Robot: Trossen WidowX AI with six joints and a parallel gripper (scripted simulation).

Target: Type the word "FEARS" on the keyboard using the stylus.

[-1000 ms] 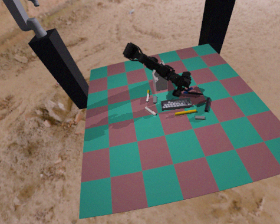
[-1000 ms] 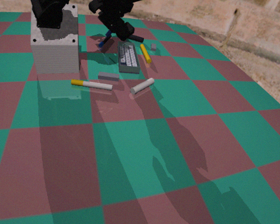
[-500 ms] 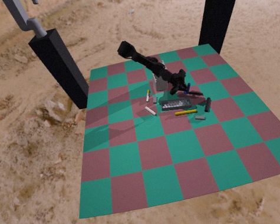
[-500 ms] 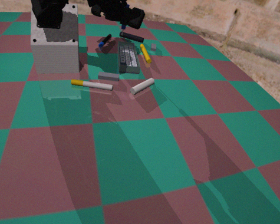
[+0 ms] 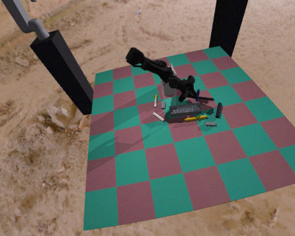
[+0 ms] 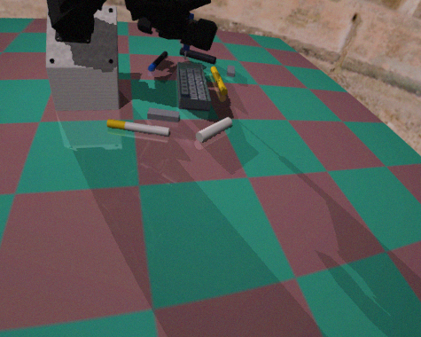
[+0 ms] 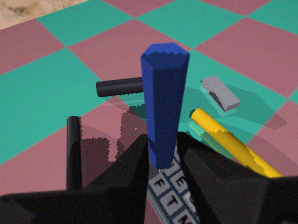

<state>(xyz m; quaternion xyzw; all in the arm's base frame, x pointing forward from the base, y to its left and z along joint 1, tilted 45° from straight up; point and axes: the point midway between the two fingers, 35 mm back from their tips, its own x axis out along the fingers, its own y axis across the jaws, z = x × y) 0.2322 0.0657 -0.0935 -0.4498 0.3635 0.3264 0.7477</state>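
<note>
The yellow pen is 10 cm ahead of my gripper tip, 3 cm to the right of it and 10 cm below it. The rest, counted from my gripper tip: blue stylus 2 cm below; black marker 7 cm ahead, 14 cm to the left, 9 cm below; blue-tipped dark pen 8 cm behind, 5 cm to the left, 10 cm below.
</note>
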